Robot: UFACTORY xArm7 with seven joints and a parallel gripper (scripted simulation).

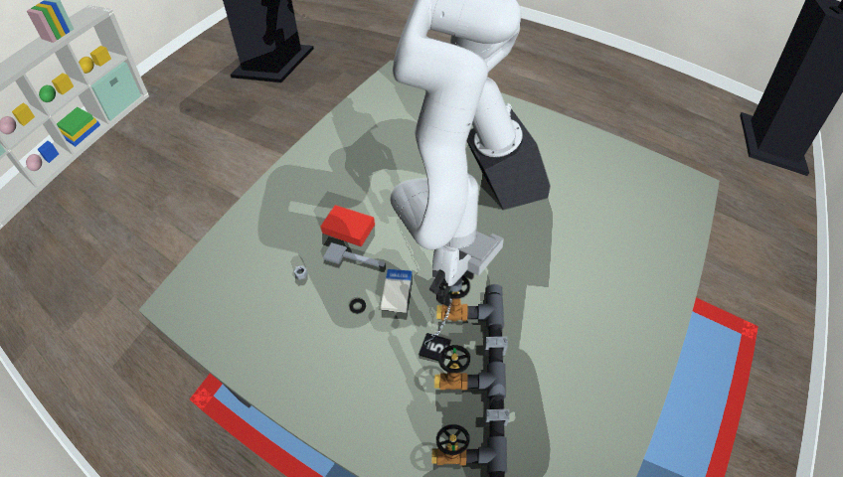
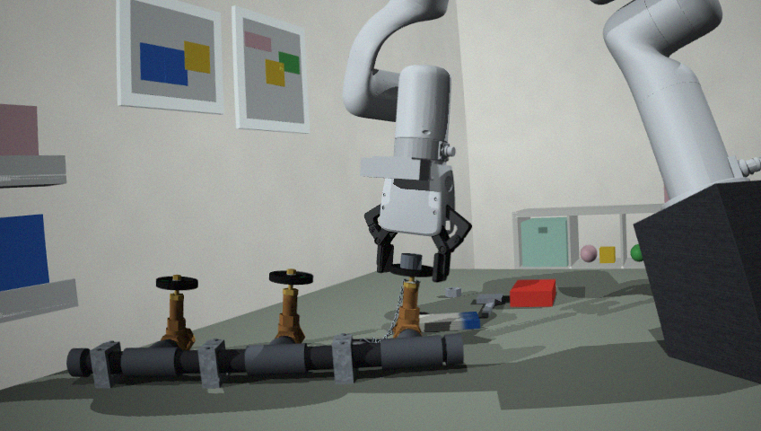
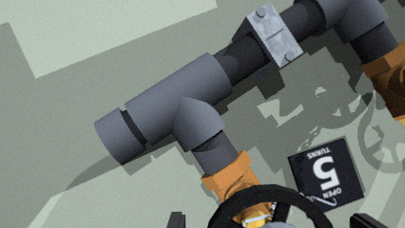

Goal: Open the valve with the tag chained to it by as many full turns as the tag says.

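Now: hand 20 mm below the grey cap. Round my hand: black washer (230 mm to the right, 120 mm below, 50 mm ahead); then blue box (150 mm to the right, 110 mm below, 20 mm behind); then black tag (120 mm below, 100 mm ahead, 30 mm to the right).
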